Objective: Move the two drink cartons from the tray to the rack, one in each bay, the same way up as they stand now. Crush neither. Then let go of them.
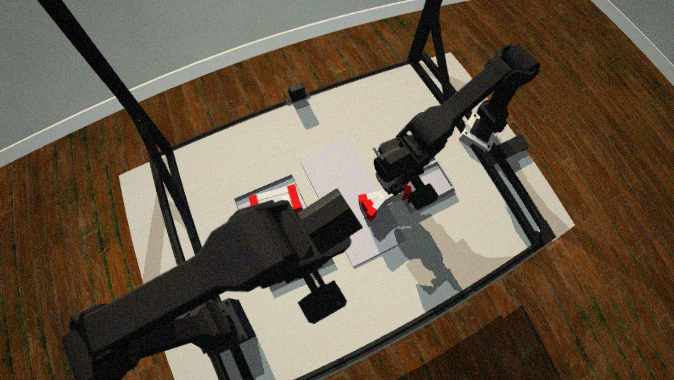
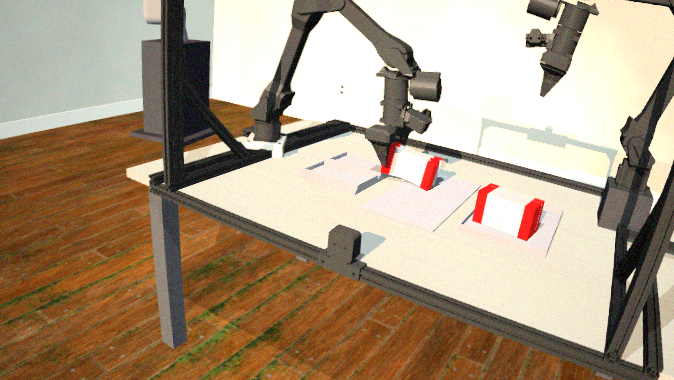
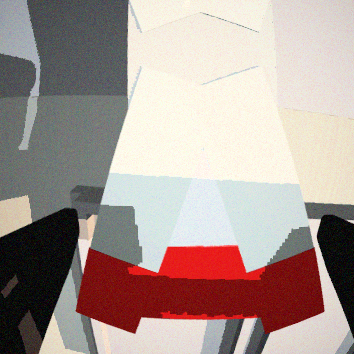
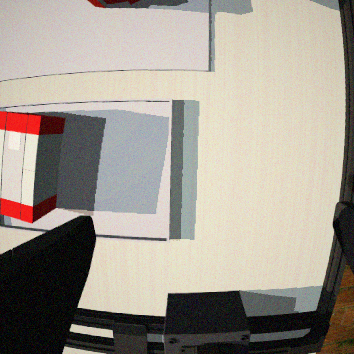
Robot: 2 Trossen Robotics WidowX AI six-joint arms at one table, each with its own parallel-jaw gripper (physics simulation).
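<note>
One white drink carton with red ends lies lengthwise between the pale sheet and the two-bay rack. My left gripper is open and low, its fingers on either side of the carton's red end by the rack, clear of it. The second carton stands in the tray. My right gripper is open and empty above the table beside that tray.
A small black block sits on the table's edge rail. Black frame posts stand at the corners. The left arm's base is mounted on the side rail.
</note>
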